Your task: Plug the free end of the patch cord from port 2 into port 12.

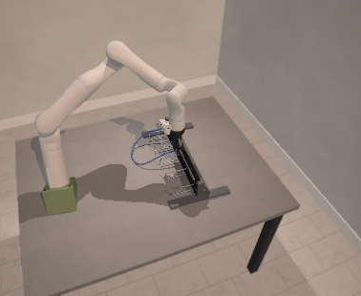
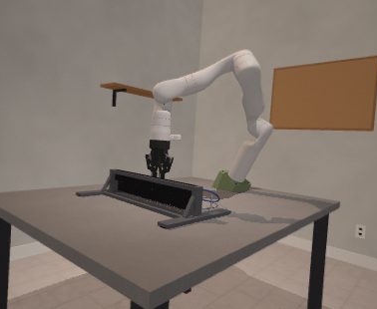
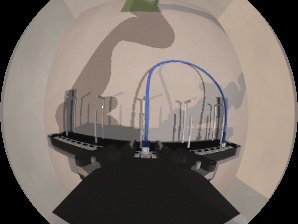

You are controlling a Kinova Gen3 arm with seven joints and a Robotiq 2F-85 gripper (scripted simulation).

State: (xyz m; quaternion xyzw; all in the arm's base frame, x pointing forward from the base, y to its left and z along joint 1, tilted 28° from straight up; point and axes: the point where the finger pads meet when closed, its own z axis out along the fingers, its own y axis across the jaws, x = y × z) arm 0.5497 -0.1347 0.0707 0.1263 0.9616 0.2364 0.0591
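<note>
Right now my hand is 1 cm short of the white plug and 1 cm above it.
</note>
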